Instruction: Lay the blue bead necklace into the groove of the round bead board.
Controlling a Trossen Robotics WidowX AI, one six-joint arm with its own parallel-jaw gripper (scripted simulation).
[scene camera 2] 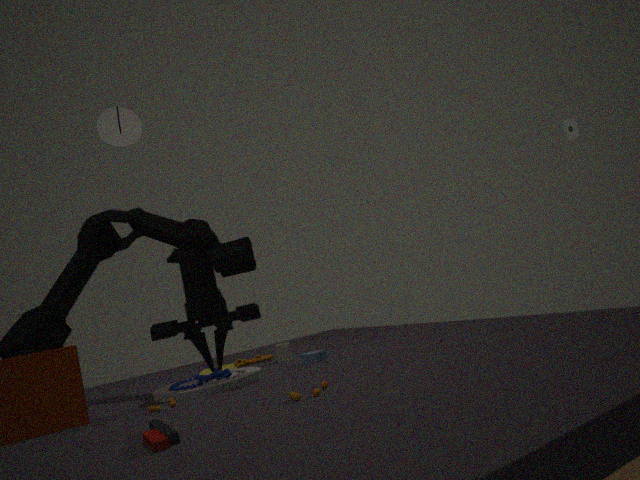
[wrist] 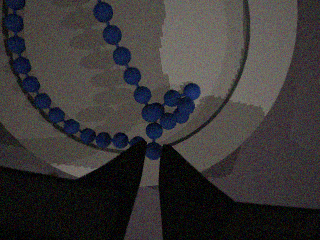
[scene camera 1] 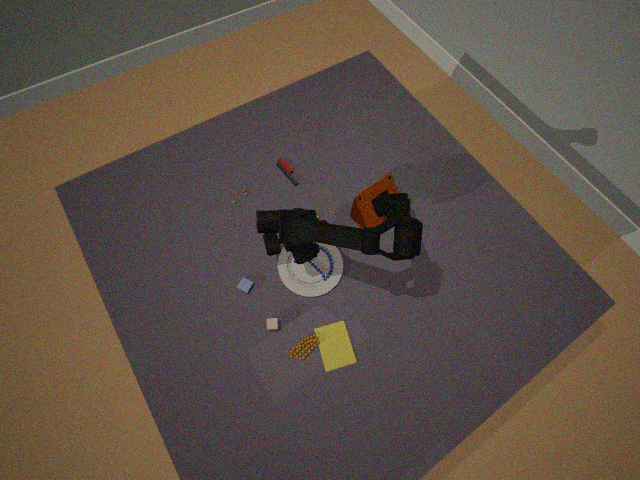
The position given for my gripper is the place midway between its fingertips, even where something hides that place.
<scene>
In view: my gripper [scene camera 2: 216, 370], a yellow sheet [scene camera 1: 336, 350] and a round white bead board [scene camera 1: 305, 272].
My gripper is seen too in the wrist view [wrist: 153, 150] and in scene camera 1 [scene camera 1: 297, 248]. The wrist view does not show the yellow sheet: it is out of frame.
</scene>
